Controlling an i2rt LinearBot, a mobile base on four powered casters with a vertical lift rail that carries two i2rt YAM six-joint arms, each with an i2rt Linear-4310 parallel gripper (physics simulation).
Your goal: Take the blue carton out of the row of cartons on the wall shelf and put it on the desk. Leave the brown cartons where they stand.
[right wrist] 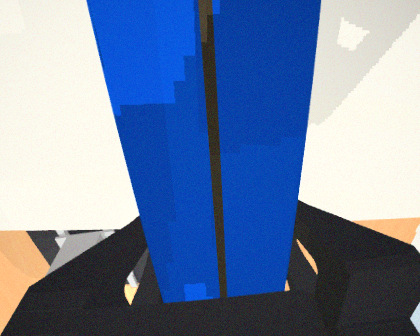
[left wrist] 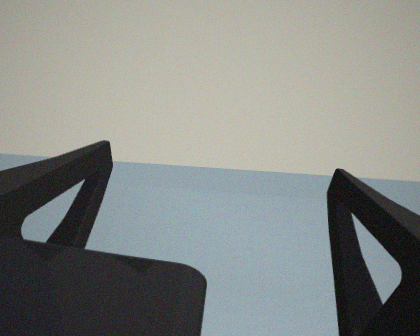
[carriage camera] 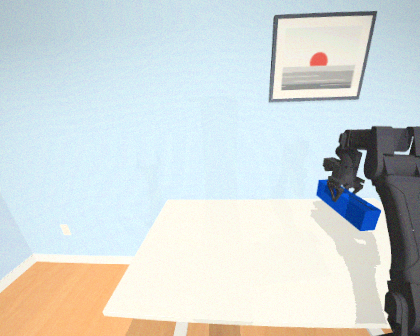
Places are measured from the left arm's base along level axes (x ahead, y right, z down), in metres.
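Where they show: left gripper, fingertip midpoint: (left wrist: 220, 166); right gripper, fingertip midpoint: (right wrist: 216, 201) (carriage camera: 340, 200).
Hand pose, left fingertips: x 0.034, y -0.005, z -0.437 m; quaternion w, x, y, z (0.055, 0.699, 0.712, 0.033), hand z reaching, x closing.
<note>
After its pixels a point has its place.
The blue carton (carriage camera: 358, 213) {x 0.313, y 0.872, z -0.072 m} (right wrist: 260, 100) {x 0.486, y 0.923, z -0.096 m}, long and with a dark strip along its middle, is held in my right gripper (carriage camera: 346, 194) (right wrist: 216, 201) {x 0.423, y 0.907, z -0.053 m}, which is shut on it. In the carriage camera it hangs tilted over the back right part of the white desk (carriage camera: 225, 260) {x 0.447, y 0.438, z 0.228 m} (right wrist: 50, 125) {x 0.402, y 0.663, z 0.227 m}. Shadows of the arm and carton fall on the desk top. How high the carton is above the desk is hard to tell. My left gripper (left wrist: 220, 166) {x 0.034, y -0.005, z -0.437 m} is open, with wall and ceiling behind its fingers. The wall shelf and the brown cartons do not show in these views.
A framed picture (carriage camera: 318, 80) {x 0.919, y 1.089, z -0.557 m} hangs on the blue wall (carriage camera: 125, 125) {x 1.097, y -0.137, z -0.340 m} behind the desk. A socket plate (carriage camera: 65, 229) {x 1.185, y -0.901, z 0.540 m} is low on the wall at the left. Wooden floor (carriage camera: 60, 295) {x 0.865, y -0.859, z 0.947 m} shows left of the desk. Part of the grey and black base (right wrist: 75, 250) {x -0.162, y 0.337, z 0.536 m} shows in the right wrist view.
</note>
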